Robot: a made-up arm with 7 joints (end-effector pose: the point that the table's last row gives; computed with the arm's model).
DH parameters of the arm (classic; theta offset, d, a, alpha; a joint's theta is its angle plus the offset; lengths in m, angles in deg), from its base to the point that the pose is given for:
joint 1: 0 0.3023 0 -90
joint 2: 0 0 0 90
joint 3: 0 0.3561 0.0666 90
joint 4: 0 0 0.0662 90
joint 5: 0 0.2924 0 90
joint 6: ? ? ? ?
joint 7: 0 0.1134 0 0
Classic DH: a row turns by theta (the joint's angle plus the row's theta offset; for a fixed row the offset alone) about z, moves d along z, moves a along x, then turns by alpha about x.
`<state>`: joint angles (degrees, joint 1 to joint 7).
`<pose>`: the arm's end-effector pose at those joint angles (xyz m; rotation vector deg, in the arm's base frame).
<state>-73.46 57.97 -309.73 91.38 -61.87 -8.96 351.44</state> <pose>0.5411 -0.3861 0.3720 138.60 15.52 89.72</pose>
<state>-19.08 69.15 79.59 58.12 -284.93 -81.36 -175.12</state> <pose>0.4352 0.1456 0.2539 98.07 118.31 20.35</pose>
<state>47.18 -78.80 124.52 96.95 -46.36 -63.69 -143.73</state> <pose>-0.5447 -0.2996 0.1555 113.87 102.86 -75.87</pose>
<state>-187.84 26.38 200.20 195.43 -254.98 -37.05 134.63</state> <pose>-0.3131 -0.1017 0.8983 12.31 -39.55 81.86</pose>
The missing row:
joint 6: 0 0 0.0888 -90
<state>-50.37 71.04 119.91 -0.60 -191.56 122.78 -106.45</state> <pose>0.1653 0.1450 0.4689 -9.57 44.37 1.06</pose>
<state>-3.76 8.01 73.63 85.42 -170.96 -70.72 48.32</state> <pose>0.1220 0.2926 0.5587 27.28 -167.65 -28.46</pose>
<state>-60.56 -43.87 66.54 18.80 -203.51 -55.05 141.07</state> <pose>0.0668 0.0146 0.4125 115.50 52.25 -46.97</pose>
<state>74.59 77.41 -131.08 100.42 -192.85 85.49 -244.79</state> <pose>0.4586 0.4161 0.6832 -64.78 67.53 41.40</pose>
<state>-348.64 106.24 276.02 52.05 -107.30 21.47 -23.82</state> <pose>0.1880 -0.4035 0.1831 34.21 86.49 -138.99</pose>
